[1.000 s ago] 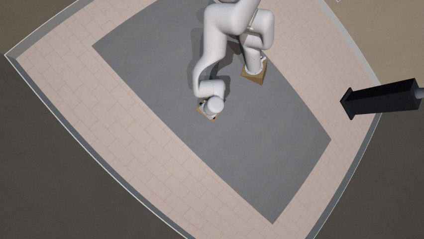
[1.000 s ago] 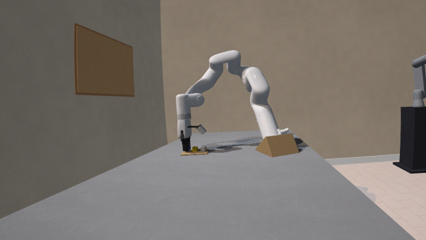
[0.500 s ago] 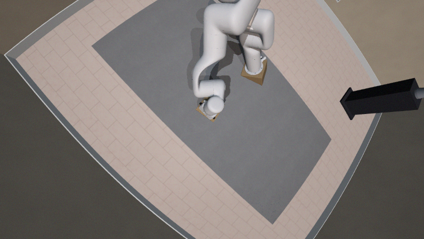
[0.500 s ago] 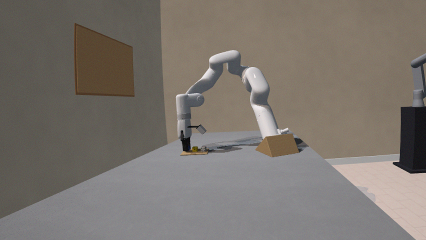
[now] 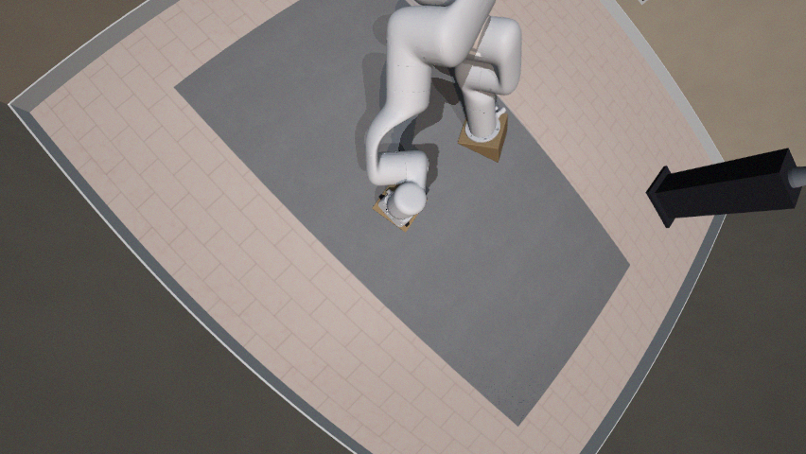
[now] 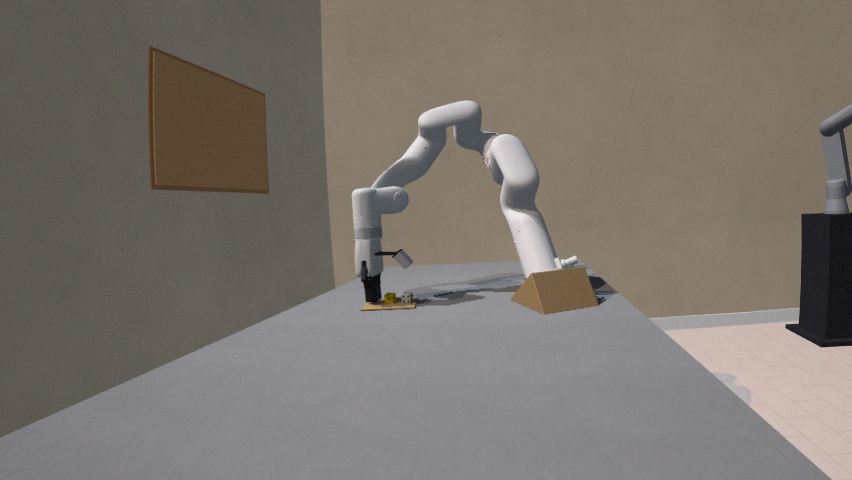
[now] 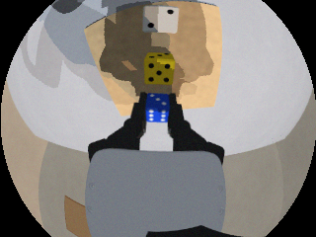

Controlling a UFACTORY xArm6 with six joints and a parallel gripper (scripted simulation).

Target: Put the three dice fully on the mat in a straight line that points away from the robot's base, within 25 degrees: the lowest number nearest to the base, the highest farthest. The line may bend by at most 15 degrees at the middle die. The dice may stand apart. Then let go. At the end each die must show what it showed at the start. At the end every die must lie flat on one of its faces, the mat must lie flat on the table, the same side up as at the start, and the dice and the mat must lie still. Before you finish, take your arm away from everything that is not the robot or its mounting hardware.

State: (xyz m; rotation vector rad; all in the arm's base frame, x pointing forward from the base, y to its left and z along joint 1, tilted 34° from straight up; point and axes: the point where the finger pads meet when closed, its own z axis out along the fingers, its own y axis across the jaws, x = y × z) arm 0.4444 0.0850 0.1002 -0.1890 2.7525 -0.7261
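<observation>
My hand is 10 mm above the blue die. Also, from my hand: yellow die (50 mm behind, 10 mm below); then tan mat (50 mm behind, 30 mm below); then white die (100 mm behind, 10 mm to the right, 10 mm below).
</observation>
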